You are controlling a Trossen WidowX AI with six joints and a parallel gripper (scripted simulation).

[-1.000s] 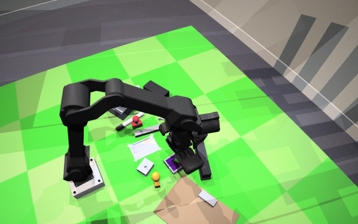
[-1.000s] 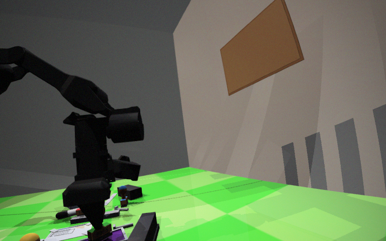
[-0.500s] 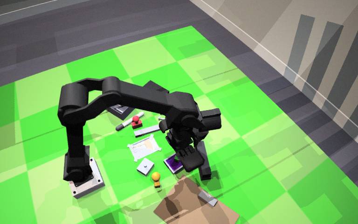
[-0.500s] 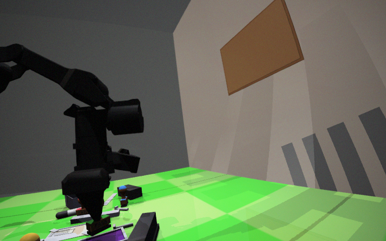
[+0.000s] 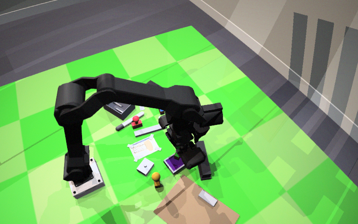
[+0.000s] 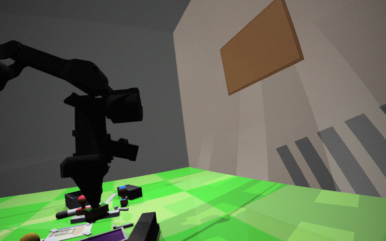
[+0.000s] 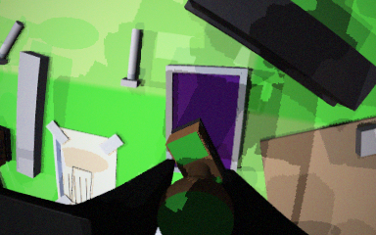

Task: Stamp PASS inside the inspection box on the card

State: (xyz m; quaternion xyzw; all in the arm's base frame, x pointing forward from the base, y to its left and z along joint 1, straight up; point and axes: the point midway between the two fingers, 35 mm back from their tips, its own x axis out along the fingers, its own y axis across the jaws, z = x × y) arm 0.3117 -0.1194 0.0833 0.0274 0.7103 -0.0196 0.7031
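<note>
Right now my gripper tip is 12 cm to the right of the taped card, 9 cm above it and 8 cm past it. From my gripper tip the other things lie so: green-knobbed PASS stamp right at my gripper tip; purple ink pad 8 cm below; black bar 7 cm below, 7 cm ahead, 5 cm to the right.
</note>
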